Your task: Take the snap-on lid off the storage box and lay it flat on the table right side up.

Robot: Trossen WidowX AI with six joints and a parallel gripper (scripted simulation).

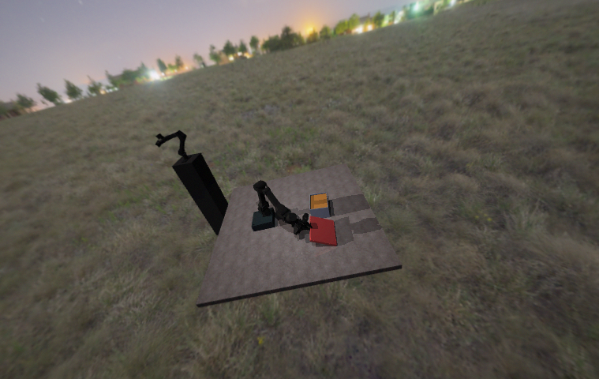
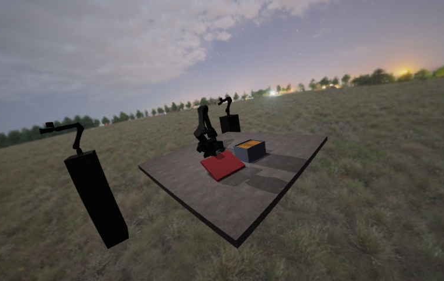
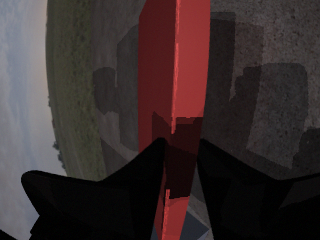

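Right now my gripper tip is 80 mm short of the red lid and 30 mm above it. From my gripper tip the other things lie so: grey storage box: 280 mm to the left, 60 mm ahead, 30 mm below.
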